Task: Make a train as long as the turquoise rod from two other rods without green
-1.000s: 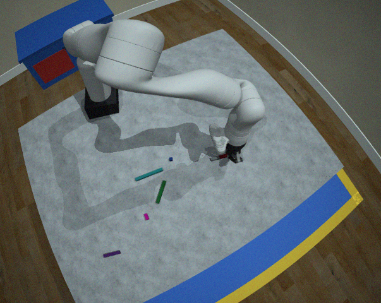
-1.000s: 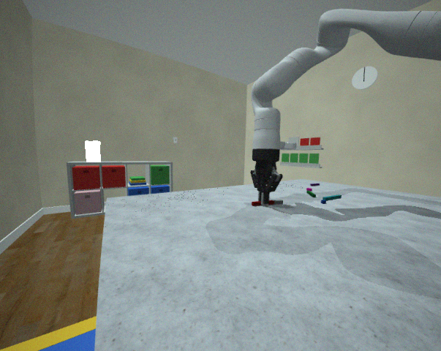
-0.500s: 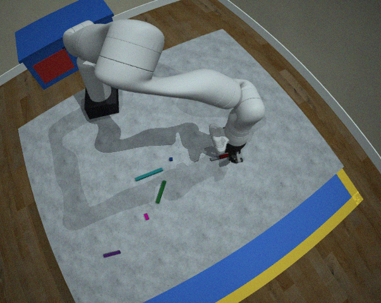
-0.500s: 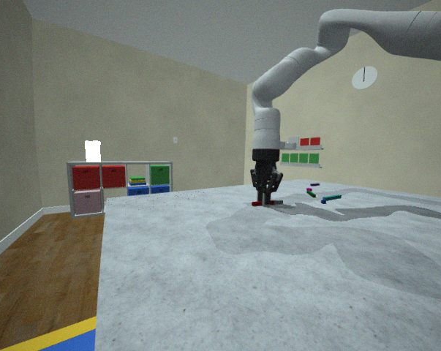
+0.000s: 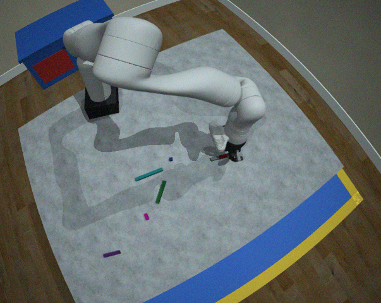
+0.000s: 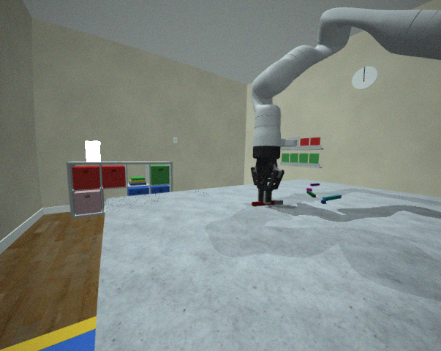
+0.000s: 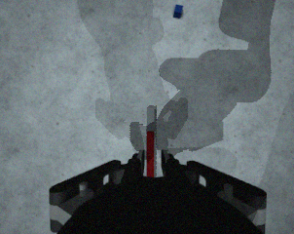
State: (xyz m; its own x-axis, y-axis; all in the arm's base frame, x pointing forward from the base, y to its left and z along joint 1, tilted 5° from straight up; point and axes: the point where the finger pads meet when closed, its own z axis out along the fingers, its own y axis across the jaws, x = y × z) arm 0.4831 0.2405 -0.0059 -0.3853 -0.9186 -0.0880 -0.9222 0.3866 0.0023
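My hand is 20 mm above the red rod. Also, from my hand: small blue rod: 170 mm to the right, 110 mm behind, 20 mm below; grey rod: 50 mm to the right, 20 mm below, 20 mm behind; green rod: 260 mm to the right, 30 mm behind, 20 mm below.
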